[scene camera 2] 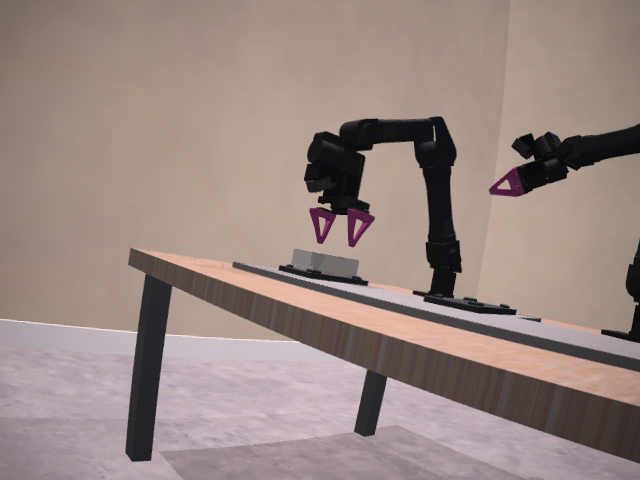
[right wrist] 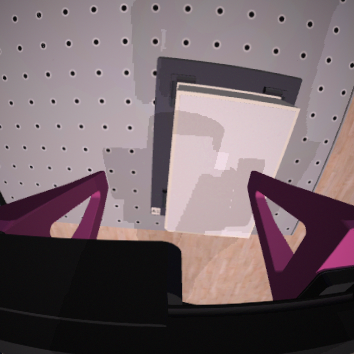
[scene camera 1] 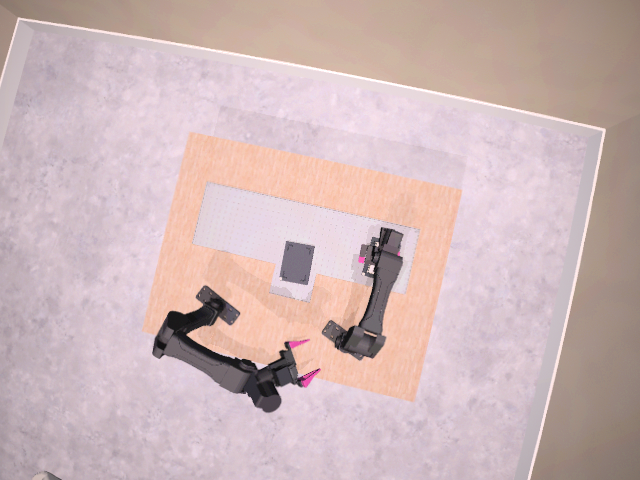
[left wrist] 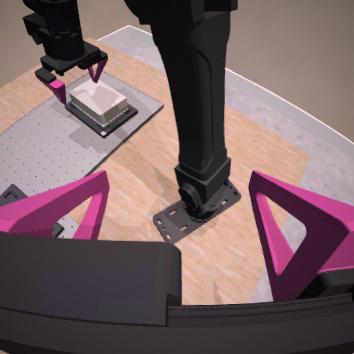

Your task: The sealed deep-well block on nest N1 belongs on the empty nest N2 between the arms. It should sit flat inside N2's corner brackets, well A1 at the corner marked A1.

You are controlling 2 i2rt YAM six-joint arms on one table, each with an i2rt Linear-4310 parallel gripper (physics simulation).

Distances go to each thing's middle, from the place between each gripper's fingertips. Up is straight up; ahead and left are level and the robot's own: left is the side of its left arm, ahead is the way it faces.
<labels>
I see my right gripper 4 cm above the pale block [right wrist: 220, 134], 3 cm to the left of it and 1 cm past it.
Now: left hand 35 cm short of the pale block, 17 cm to the left of it and 25 cm above it.
</labels>
